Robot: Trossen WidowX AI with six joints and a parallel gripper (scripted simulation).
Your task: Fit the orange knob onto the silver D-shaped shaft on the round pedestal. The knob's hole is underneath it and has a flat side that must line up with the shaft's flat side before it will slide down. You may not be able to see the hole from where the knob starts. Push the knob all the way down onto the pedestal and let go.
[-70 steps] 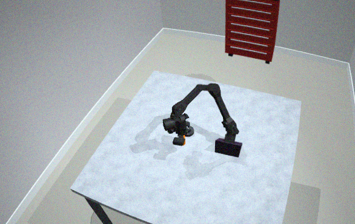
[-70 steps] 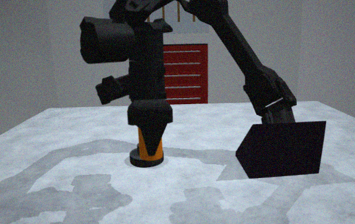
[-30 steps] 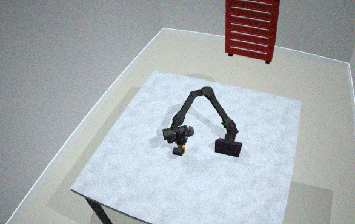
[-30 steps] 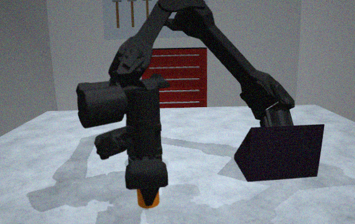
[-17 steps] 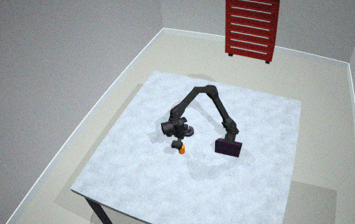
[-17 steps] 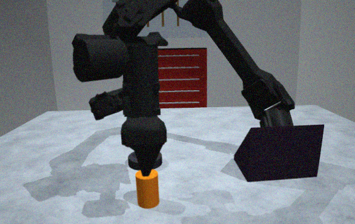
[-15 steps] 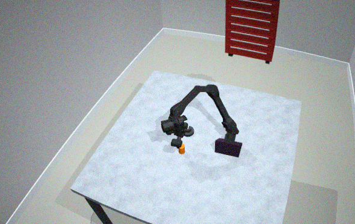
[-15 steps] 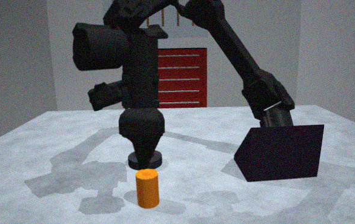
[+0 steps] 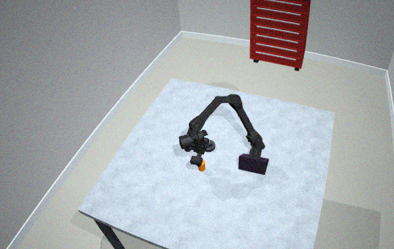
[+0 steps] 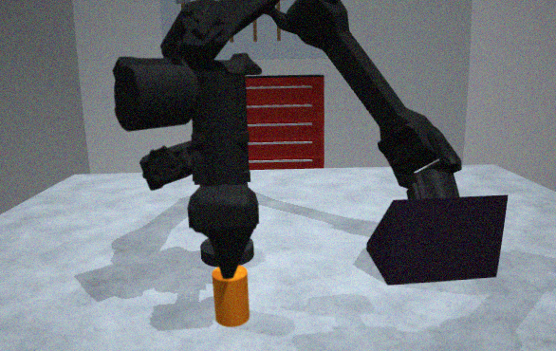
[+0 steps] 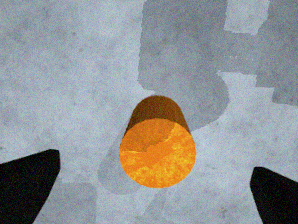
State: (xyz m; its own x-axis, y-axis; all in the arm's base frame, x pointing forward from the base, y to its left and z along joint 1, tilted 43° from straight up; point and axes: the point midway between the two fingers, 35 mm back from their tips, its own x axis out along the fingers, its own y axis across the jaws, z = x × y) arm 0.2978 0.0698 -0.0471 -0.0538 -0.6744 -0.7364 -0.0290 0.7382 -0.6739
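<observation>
The orange knob lies 3 cm below my gripper tip. The rest, counted from my gripper tip: round dark pedestal (1 cm ahead, 17 cm to the right, 5 cm below).
</observation>
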